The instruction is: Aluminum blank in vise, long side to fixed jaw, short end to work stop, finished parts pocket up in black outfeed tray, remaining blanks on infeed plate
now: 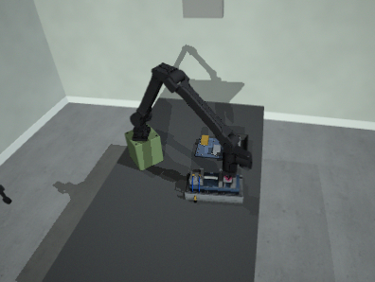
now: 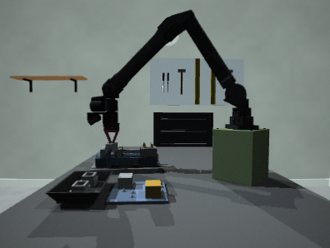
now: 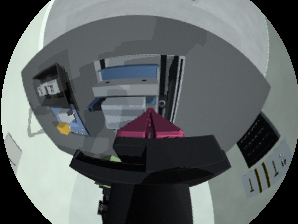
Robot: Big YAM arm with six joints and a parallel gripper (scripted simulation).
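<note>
Now: hand 4 cm to the right of the gray aluminum blank and 1 cm above it. From my hand the other things lie so: vise: 7 cm behind, 4 cm to the left, 7 cm below; then yellow brass blank: 14 cm behind, 43 cm to the left, 9 cm below.
</note>
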